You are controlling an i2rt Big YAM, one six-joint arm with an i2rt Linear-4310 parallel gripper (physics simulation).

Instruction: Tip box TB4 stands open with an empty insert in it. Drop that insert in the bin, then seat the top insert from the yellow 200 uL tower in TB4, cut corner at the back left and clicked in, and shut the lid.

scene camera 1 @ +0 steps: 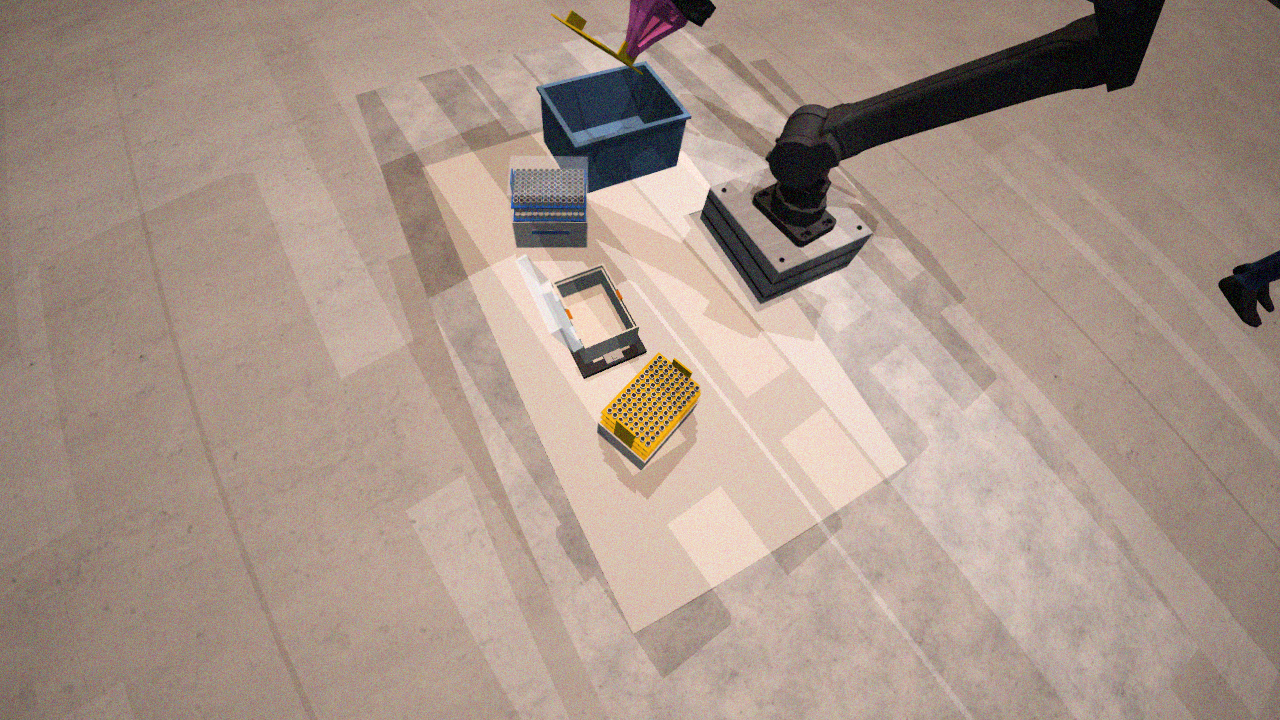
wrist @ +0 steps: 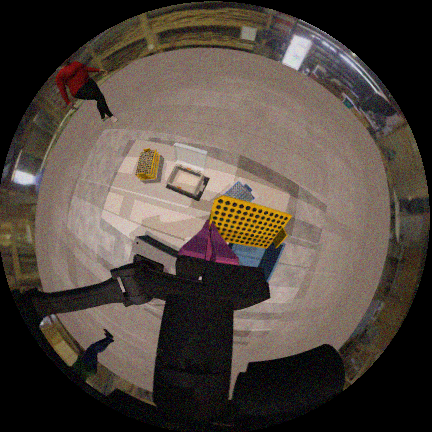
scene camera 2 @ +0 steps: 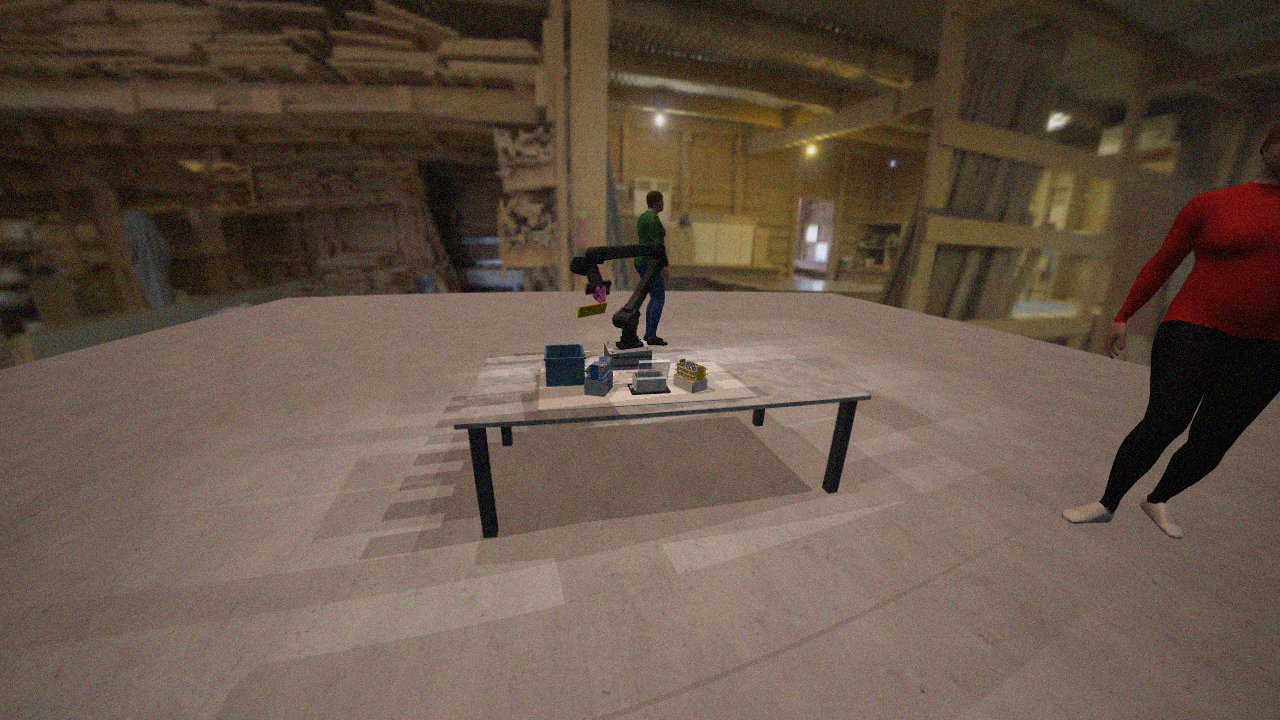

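Note:
My gripper (scene camera 1: 632, 59) (scene camera 2: 600, 302) (wrist: 208, 222) has magenta fingers and is shut on one edge of the empty yellow insert (scene camera 1: 592, 41) (scene camera 2: 590, 310) (wrist: 250, 222). The insert hangs tilted, high near the blue bin (scene camera 1: 626, 164) (scene camera 2: 564, 367) (wrist: 273, 261). In the wrist view it hides part of the bin; I cannot tell if it is right above the opening. Tip box TB4 (scene camera 1: 612, 342) (scene camera 2: 648, 384) (wrist: 181, 189) stands on a dark base with its clear lid (scene camera 1: 542, 300) (wrist: 190, 154) open and no insert in it. The yellow tower (scene camera 1: 653, 402) (scene camera 2: 690, 376) (wrist: 148, 164) stands turned at an angle beside TB4.
A blue tip rack tower (scene camera 1: 549, 204) (scene camera 2: 598, 377) (wrist: 240, 190) stands between TB4 and the bin. The arm's base block (scene camera 1: 760, 273) (scene camera 2: 629, 358) stands across the mat from TB4. Two people stand away from the table (scene camera 2: 662, 413).

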